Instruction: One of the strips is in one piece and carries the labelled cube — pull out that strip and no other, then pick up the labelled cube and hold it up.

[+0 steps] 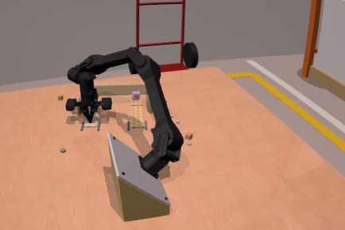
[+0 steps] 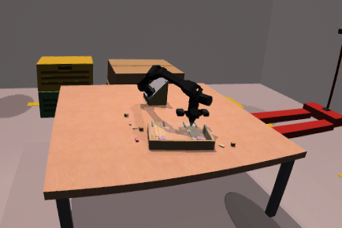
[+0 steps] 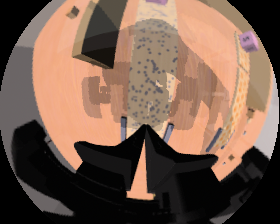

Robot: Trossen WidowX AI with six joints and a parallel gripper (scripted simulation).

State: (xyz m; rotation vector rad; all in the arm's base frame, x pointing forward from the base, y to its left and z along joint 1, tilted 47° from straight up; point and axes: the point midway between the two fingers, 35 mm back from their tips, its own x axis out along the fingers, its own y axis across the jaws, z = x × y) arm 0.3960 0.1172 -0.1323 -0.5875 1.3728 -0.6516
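Now: gripper tip 18 cm past the grey pebble and 11 cm to the right of it.
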